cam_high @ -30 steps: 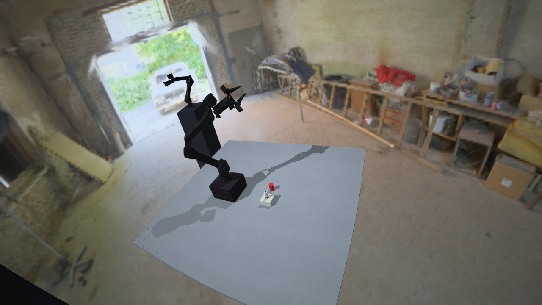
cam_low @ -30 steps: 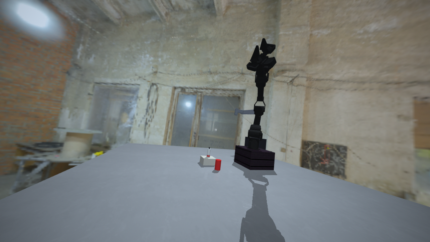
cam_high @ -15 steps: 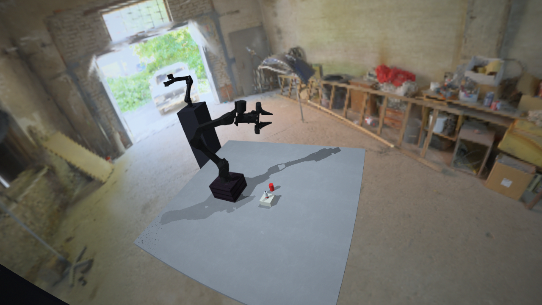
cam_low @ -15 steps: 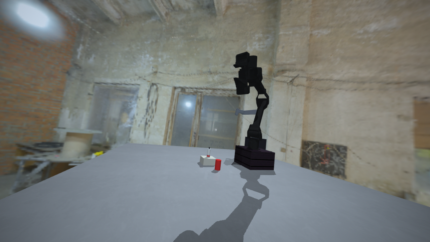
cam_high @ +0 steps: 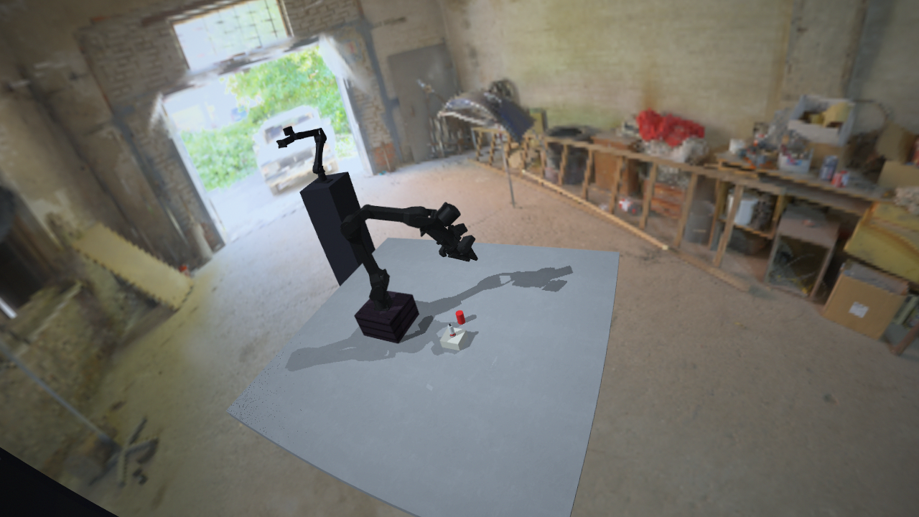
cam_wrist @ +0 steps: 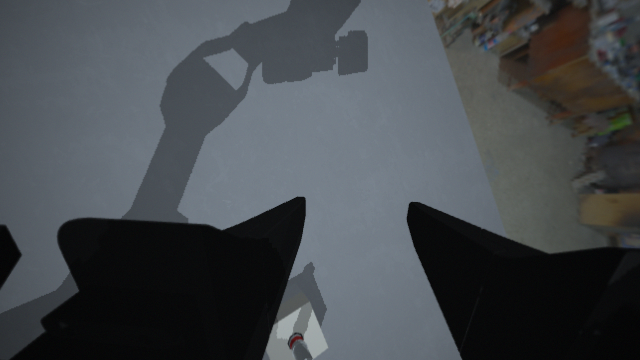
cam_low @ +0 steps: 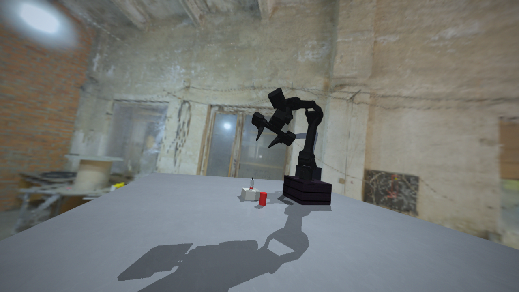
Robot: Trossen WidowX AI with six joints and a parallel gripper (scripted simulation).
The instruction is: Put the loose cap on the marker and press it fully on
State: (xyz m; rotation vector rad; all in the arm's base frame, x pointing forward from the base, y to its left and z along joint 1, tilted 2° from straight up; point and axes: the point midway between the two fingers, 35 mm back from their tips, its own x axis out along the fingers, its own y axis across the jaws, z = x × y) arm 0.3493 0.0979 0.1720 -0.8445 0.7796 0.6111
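My gripper tip is now 220 mm above the marker cap, 80 mm past it and 70 mm to the left of it. Round my gripper tip: holder block (230 mm below, 180 mm to the right, 70 mm behind).
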